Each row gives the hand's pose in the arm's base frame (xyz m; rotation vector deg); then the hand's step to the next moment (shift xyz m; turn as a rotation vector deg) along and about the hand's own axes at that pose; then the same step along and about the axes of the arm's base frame.
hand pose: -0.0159 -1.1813 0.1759 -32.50 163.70 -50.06
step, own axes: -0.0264 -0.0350 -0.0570 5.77 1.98 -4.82
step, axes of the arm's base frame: 0.0242 0.0128 0.0665 -6.95 1.84 2.97
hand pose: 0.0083 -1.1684 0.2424 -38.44 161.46 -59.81
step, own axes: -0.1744 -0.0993 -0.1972 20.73 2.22 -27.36
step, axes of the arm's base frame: 0.1546 0.1257 0.1987 -25.16 9.39 21.49
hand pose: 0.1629 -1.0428 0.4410 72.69 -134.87 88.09
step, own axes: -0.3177 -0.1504 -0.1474 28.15 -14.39 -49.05
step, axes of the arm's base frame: 0.2544 0.2809 0.0408 -27.11 19.20 47.98
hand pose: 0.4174 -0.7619 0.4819 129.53 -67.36 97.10
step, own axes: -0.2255 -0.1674 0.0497 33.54 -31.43 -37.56
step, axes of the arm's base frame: 0.1205 0.2111 -0.1493 -7.17 22.78 54.35
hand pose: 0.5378 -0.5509 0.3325 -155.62 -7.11 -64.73
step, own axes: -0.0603 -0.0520 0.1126 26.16 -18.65 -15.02
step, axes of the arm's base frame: 0.0276 0.0747 -0.1126 5.19 15.07 31.68
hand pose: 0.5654 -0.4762 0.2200 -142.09 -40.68 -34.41
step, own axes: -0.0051 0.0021 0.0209 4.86 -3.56 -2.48
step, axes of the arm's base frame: 0.0030 0.0082 -0.0198 0.99 3.05 5.67
